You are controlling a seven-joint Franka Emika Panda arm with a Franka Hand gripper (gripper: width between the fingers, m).
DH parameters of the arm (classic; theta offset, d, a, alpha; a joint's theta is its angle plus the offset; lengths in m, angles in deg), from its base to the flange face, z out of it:
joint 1: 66.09 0.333 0 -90
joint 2: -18.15 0 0 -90
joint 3: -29.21 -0.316 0.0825 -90
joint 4: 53.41 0 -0.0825 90
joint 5: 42.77 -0.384 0 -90
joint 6: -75.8 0 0.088 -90
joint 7: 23.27 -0.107 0 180
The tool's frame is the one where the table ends.
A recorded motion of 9 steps. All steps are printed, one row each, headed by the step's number.
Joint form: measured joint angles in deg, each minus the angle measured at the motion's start. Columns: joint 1, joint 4, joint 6, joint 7, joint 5, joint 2, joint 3.
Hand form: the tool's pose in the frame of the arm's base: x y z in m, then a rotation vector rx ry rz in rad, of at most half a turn. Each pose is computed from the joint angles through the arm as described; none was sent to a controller.
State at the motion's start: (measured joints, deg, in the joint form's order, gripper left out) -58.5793 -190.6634 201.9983 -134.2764 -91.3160 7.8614 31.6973
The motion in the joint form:
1: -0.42 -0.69 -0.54 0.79 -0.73 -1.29 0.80
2: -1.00 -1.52 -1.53 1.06 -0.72 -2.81 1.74
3: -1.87 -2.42 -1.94 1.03 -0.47 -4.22 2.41
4: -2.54 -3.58 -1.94 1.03 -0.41 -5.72 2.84
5: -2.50 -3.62 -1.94 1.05 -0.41 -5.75 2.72
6: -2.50 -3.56 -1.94 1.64 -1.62 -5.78 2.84
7: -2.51 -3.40 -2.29 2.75 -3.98 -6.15 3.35
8: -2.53 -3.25 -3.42 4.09 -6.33 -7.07 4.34
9: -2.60 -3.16 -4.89 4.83 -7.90 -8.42 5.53
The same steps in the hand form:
1: 0.4667 0.0579 0.3999 -0.9816 2.4663 0.8227
2: 0.4611 0.0468 0.4049 -0.9628 2.4593 0.8311
3: 0.4557 0.0349 0.4086 -0.9364 2.4589 0.8273
4: 0.4492 0.0262 0.4112 -0.9130 2.4567 0.8215
5: 0.4489 0.0274 0.4112 -0.9171 2.4562 0.8218
6: 0.4496 0.0270 0.4124 -0.9045 2.4408 0.8333
7: 0.4502 0.0244 0.4174 -0.8769 2.4062 0.8582
8: 0.4491 0.0193 0.4261 -0.8526 2.3602 0.8901
9: 0.4462 0.0125 0.4372 -0.8308 2.3185 0.9181

